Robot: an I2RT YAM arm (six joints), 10 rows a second.
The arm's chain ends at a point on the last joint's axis. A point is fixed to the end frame.
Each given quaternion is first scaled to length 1.
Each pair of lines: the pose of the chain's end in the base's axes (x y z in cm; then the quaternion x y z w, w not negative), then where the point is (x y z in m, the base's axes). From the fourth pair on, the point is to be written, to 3 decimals.
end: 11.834 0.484 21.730 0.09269 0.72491 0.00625 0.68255
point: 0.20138 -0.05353 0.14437
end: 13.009 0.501 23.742 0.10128 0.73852 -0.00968 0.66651
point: 0.20790 -0.05653 0.16139
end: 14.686 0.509 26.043 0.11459 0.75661 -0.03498 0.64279
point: 0.21646 -0.06128 0.18061
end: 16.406 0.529 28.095 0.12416 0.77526 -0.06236 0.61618
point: 0.225 -0.066 0.198
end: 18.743 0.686 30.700 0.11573 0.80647 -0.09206 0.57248
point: 0.237 -0.069 0.221
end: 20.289 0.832 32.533 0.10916 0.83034 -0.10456 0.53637
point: 0.244 -0.069 0.236
